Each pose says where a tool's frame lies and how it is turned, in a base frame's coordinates. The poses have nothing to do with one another.
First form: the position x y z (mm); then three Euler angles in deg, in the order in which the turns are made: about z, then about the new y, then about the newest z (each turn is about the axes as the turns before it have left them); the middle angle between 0 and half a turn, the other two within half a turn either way.
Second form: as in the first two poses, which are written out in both.
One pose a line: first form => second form
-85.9, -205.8, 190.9, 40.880, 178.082, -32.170 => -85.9, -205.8, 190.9, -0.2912, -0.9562, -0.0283, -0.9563, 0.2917, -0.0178
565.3, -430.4, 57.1, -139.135, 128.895, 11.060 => 565.3, -430.4, 57.1, 0.5915, 0.2581, -0.7638, 0.5510, -0.8210, 0.1493
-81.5, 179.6, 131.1, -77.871, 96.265, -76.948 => -81.5, 179.6, 131.1, -0.9576, -0.1806, -0.2245, 0.1985, 0.1514, -0.9683
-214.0, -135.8, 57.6, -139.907, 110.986, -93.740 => -214.0, -135.8, 57.6, -0.6605, 0.7483, 0.0609, 0.2314, 0.2801, -0.9317
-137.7, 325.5, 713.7, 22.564, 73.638, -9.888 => -137.7, 325.5, 713.7, 0.3222, -0.0521, -0.9452, -0.3333, 0.9283, -0.1648
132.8, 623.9, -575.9, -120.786, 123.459, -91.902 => 132.8, 623.9, -575.9, -0.8680, 0.4958, 0.0277, 0.2535, 0.4904, -0.8338
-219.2, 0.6, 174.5, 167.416, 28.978, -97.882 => -219.2, 0.6, 174.5, 0.3329, 0.9406, 0.0664, -0.8158, 0.3226, -0.4799
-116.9, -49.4, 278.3, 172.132, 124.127, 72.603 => -116.9, -49.4, 278.3, 0.0355, -0.9682, -0.2475, -0.5713, -0.2229, 0.7899
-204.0, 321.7, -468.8, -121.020, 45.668, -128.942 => -204.0, 321.7, -468.8, -0.4402, 0.7772, 0.4496, -0.8187, -0.1419, -0.5563
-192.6, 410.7, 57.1, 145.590, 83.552, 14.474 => -192.6, 410.7, 57.1, -0.2310, -0.1448, -0.9621, -0.5240, -0.8147, 0.2484
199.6, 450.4, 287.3, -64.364, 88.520, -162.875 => 199.6, 450.4, 287.3, -0.2762, -0.1051, 0.9553, -0.8583, -0.4203, -0.2944
